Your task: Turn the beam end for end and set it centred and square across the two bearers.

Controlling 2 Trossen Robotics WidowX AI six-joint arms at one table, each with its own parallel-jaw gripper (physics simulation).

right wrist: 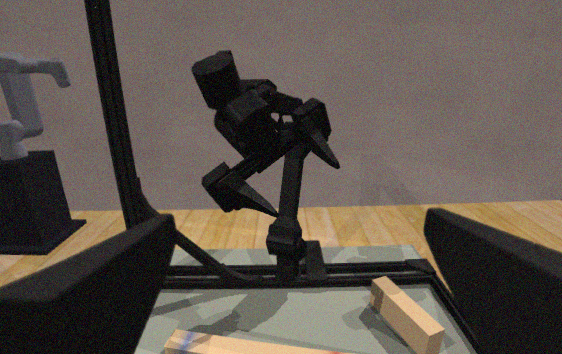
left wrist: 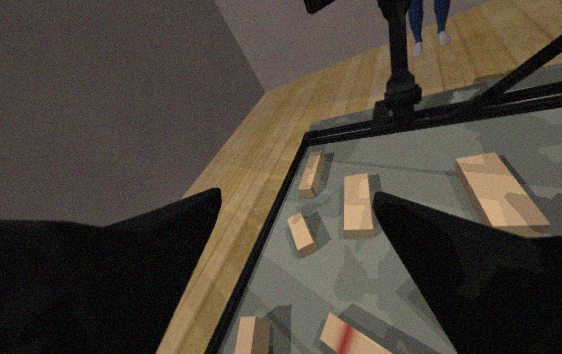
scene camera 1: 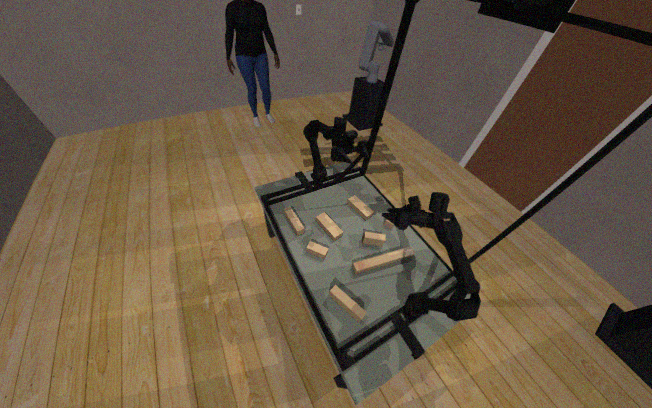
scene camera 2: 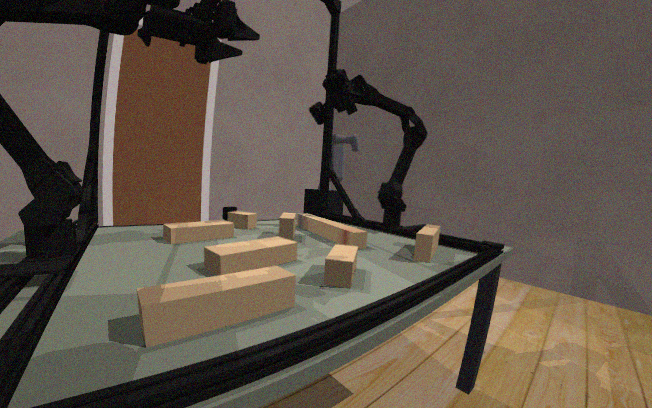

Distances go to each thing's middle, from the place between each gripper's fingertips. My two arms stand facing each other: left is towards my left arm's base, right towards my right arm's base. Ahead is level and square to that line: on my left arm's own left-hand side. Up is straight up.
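My right gripper is 440 mm above the beam [scene camera 2: 342, 234], 310 mm to the right of it and 60 mm past it.
The beam is 36 cm below my left hand, 7 cm to the left of it and 8 cm behind it.
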